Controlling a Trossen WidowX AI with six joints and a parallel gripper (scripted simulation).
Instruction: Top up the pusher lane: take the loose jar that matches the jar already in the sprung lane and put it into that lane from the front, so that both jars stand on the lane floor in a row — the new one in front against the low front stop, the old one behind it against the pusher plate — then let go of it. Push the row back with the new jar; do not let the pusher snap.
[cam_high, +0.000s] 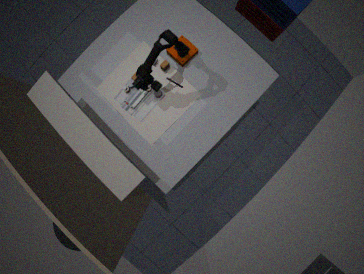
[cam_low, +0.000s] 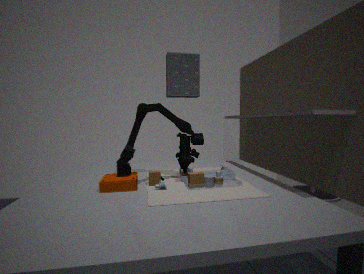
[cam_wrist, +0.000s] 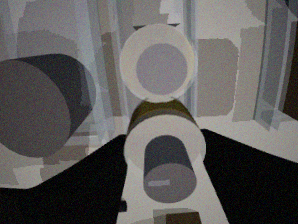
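Now: gripper tip 160 mm short of the lane, 30 mm above it and 10 mm to the right of it. Also, from my gripper tip: brown block 160 mm behind, 50 mm to the right, 10 mm below; then thin black stick 140 mm behind, 90 mm to the left, 40 mm below.
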